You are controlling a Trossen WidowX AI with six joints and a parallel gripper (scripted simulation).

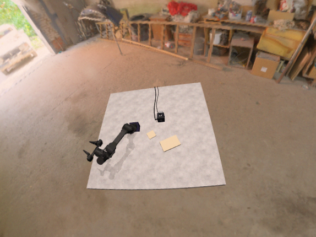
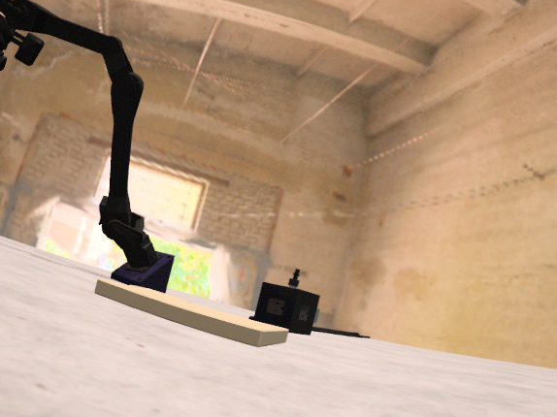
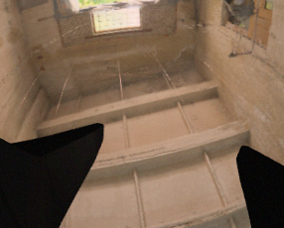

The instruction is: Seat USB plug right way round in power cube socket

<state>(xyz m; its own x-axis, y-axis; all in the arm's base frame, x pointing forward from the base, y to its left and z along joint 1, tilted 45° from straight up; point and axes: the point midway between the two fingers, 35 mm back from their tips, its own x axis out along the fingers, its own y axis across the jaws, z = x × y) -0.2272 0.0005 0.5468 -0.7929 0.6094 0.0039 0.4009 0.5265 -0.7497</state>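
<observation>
The tan board lies 660 mm ahead of my gripper tip, 120 mm to the left of it and 420 mm below it. Also, from my gripper tip: usb plug 610 mm ahead, 440 mm to the left, 330 mm below; then small tan tile 470 mm ahead, 260 mm to the left, 420 mm below.
</observation>
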